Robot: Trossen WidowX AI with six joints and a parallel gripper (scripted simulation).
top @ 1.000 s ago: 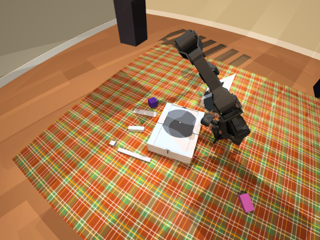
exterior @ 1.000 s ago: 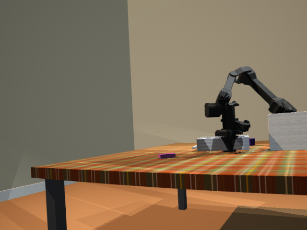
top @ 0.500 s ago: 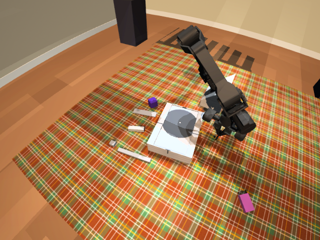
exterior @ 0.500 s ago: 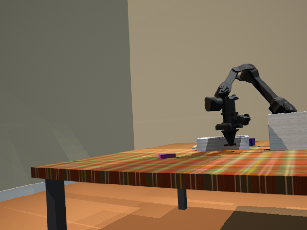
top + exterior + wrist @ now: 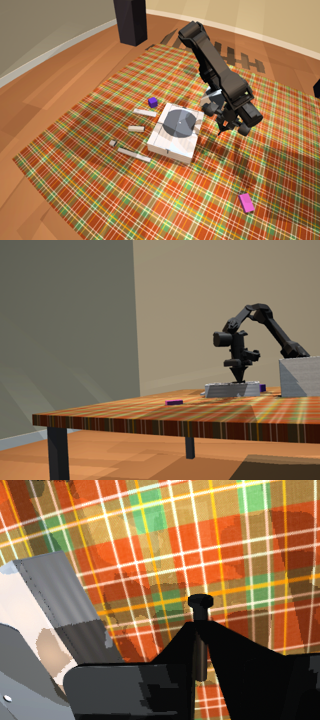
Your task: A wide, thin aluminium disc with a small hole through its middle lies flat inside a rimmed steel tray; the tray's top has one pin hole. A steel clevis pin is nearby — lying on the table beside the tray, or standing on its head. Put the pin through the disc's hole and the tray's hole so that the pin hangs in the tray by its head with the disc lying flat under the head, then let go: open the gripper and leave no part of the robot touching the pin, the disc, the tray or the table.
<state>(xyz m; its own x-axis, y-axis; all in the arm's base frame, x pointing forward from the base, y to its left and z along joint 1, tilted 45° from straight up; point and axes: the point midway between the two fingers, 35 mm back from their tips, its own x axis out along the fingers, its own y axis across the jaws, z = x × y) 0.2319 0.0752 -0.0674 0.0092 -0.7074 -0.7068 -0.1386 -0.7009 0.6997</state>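
My gripper tip is now 50 mm short of the grey aluminium disc, 180 mm to the left of it and 10 mm above it. From my gripper tip the other things lie so: dark clevis pin 10 mm ahead; pink block 220 mm ahead, 190 mm to the left, 60 mm below; steel tray 70 mm ahead, 170 mm to the right, 20 mm below.
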